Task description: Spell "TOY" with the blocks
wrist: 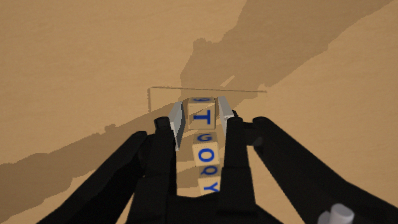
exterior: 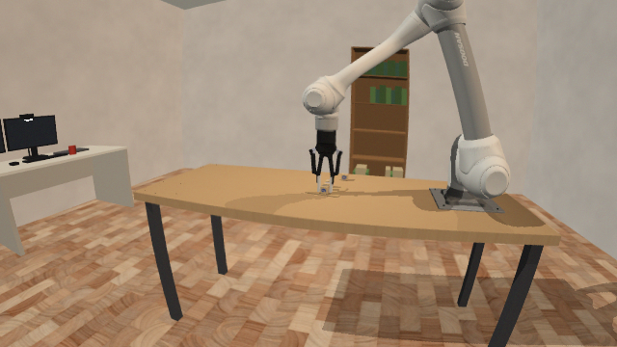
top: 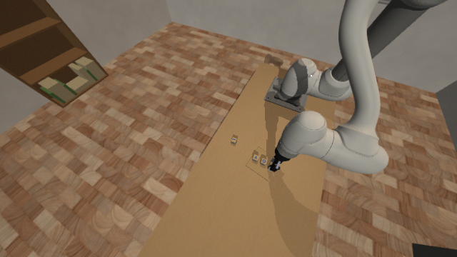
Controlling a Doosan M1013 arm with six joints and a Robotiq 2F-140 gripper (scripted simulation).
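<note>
Now: hand 2 cm above the T block. From my hand the other things lie so: O block: 5 cm to the right, 2 cm below; thin mat: 5 cm to the right, 4 cm below; Y block: 10 cm to the right, 2 cm below.
</note>
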